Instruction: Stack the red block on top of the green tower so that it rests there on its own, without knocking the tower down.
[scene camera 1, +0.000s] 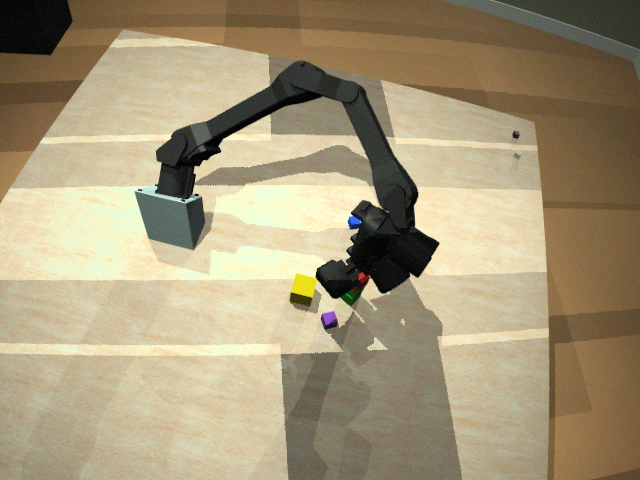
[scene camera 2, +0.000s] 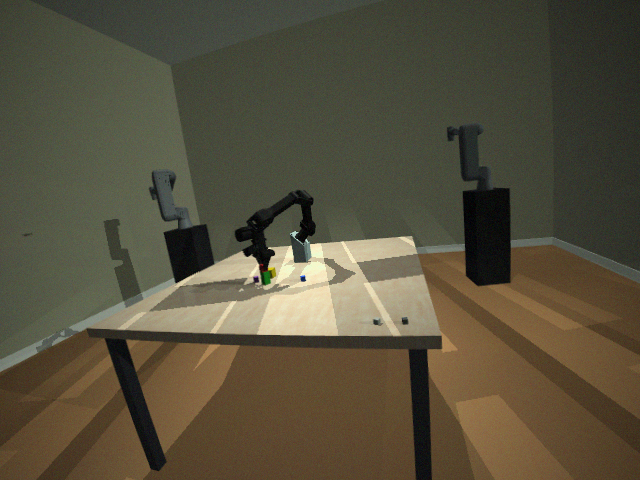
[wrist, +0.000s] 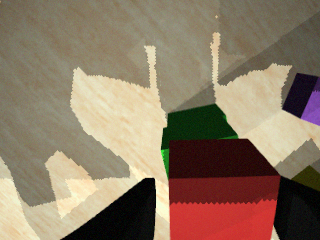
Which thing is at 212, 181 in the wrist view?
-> A red block.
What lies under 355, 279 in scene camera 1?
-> My gripper.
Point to my gripper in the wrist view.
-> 210, 187
